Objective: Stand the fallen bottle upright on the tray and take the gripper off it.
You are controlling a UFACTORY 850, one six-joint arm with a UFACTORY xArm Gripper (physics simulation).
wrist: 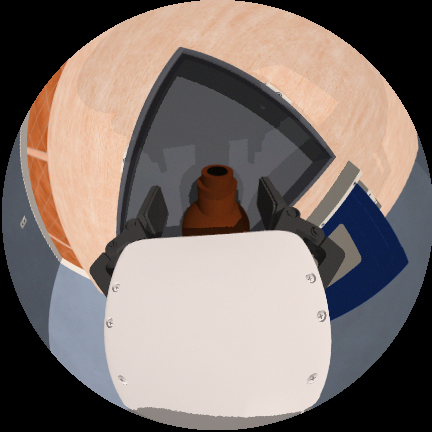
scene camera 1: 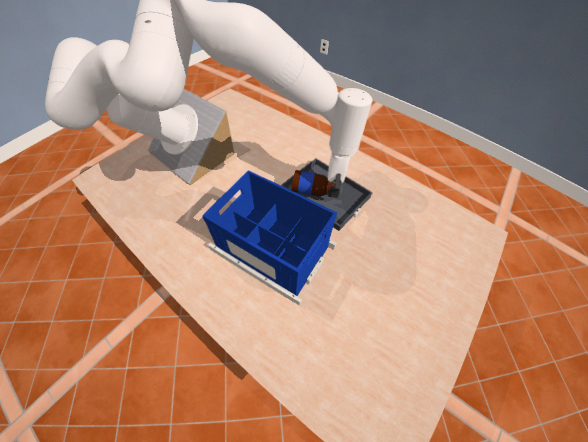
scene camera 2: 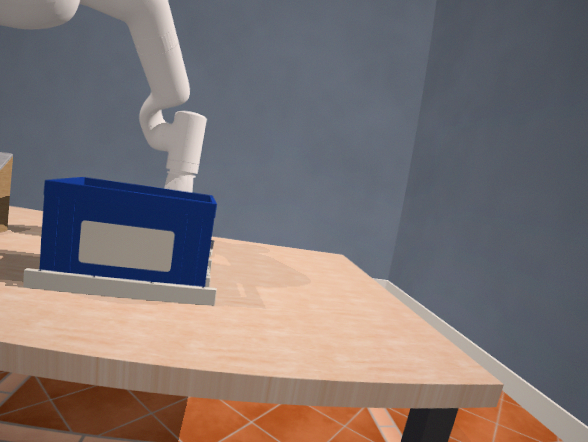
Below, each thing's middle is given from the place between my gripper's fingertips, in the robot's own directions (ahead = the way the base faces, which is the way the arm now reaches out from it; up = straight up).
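From my hand, the brown bottle (wrist: 215, 211) is 30 mm to the right and 60 mm behind. And there's the pale rail (scene camera 2: 45, 280), which is 60 mm behind my hand, 380 mm to the right of it and 30 mm below it.
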